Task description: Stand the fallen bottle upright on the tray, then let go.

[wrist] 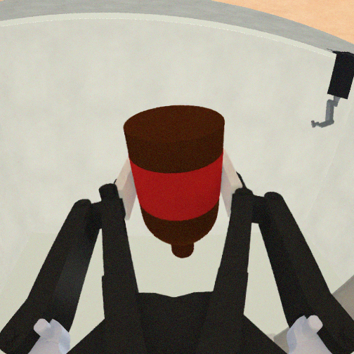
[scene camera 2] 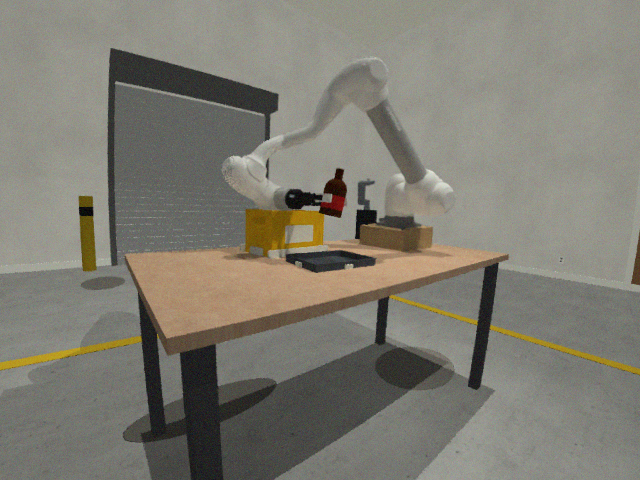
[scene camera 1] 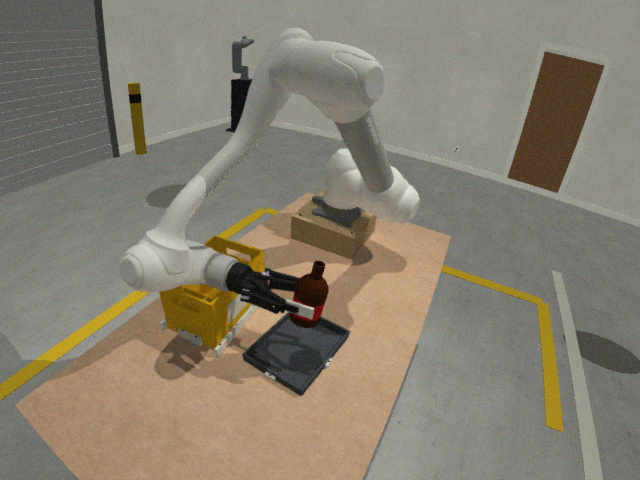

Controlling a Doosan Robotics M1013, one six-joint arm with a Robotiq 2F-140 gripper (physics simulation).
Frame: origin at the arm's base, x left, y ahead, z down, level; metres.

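Seen in the pictures: gripper, fingertip midpoint: (scene camera 2: 339, 200) (scene camera 1: 319, 304); arm's base, origin of the base link: (scene camera 2: 398, 225) (scene camera 1: 339, 211).
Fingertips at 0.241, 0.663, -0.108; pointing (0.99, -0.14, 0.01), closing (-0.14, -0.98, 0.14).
Pixels of each thing's middle, then the offset from my fingertips to it, as dx, dy, dz. Level surfaces: height alone.
- dark brown bottle, body centre: (scene camera 1: 311, 292) (scene camera 2: 335, 192) -0.023, -0.001, -0.026
- yellow crate, body centre: (scene camera 1: 215, 289) (scene camera 2: 285, 231) -0.342, -0.013, +0.130
- table, its level: dz +0.218
A dark brown bottle (scene camera 1: 310, 290) (scene camera 2: 333, 192) (wrist: 175, 195) with a red label is off the table, its neck upward and leaning slightly, away from the arm's wrist in scene camera 2. My gripper (scene camera 1: 303, 302) (scene camera 2: 329, 199) (wrist: 177, 163) reaches in sideways and is shut on the bottle's body around the label. The dark shallow tray (scene camera 1: 323, 341) (scene camera 2: 330, 257) lies on the table below; a clear gap shows under the bottle in scene camera 2. The bottle's shadow falls inside the tray. The tray does not show in the wrist view, where the bottle's base faces the camera.
A yellow crate (scene camera 1: 190, 316) (scene camera 2: 262, 229) on a pale base stands beside the tray, under and close to the arm's wrist. The wooden block (scene camera 1: 323, 236) (scene camera 2: 382, 237) under the arm's base stands farther back on the table (scene camera 1: 180, 428) (scene camera 2: 217, 281).
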